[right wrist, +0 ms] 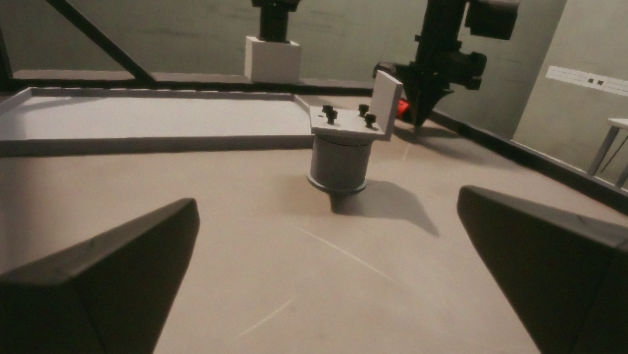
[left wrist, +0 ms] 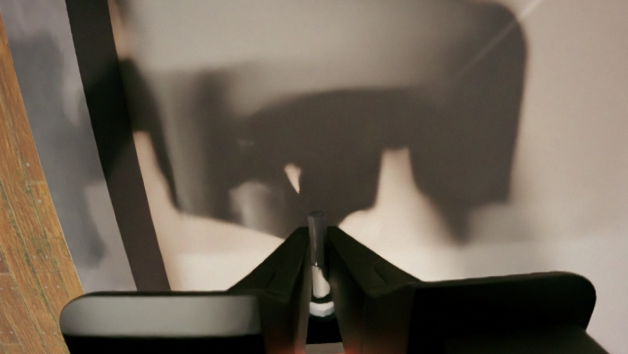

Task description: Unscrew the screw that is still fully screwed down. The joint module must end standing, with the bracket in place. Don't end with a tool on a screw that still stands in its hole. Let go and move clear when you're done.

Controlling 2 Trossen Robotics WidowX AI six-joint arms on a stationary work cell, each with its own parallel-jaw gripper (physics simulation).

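Frame: origin at the left arm's base, x ahead, y left, z up, level; centimetres.
Where they show: left gripper, fingertip midpoint: (right wrist: 416, 125) (left wrist: 317, 237); right gripper, fingertip midpoint: (right wrist: 329, 204); left arm's base, link origin: (right wrist: 272, 40).
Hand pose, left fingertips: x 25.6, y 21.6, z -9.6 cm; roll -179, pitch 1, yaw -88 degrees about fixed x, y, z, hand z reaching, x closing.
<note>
Things, the pixels of their top centre, and the offset from my left fingertips.
- screwdriver, top centre: (right wrist: 409, 105) dy -0.2, dx -3.2, dz +2.8 cm
- grey cylindrical joint module, top centre: (right wrist: 346, 121) dy -22.9, dx +18.2, dz +6.2 cm
- shallow white tray, top centre: (right wrist: 174, 108) dy -39.8, dx -1.3, dz +1.4 cm
- white block, top centre: (right wrist: 272, 40) dy -21.6, dx -25.6, dz +9.6 cm
A screwdriver (left wrist: 320, 282) (right wrist: 403, 108) with a red handle lies on the table; in the left wrist view its metal shaft points up the picture. My left gripper (left wrist: 317, 237) (right wrist: 416, 125) is shut on it around the shaft; the handle is mostly hidden. The grey cylindrical joint module (right wrist: 340, 162) stands upright in the right wrist view. The pale L-shaped bracket (right wrist: 387, 102) is on top, its upright wall to the right. Several black screws (right wrist: 363, 110) stick up from its plate; which one is fully down cannot be told. My right gripper (right wrist: 329, 204) is open and empty, on the near side of the module.
A shallow white tray (right wrist: 150, 144) lies behind and left of the module. A white block (right wrist: 272, 61) under a black post stands at the back. The dark table border (left wrist: 120, 200) runs left of the screwdriver in the left wrist view. Arm shadows cover part of the table there.
</note>
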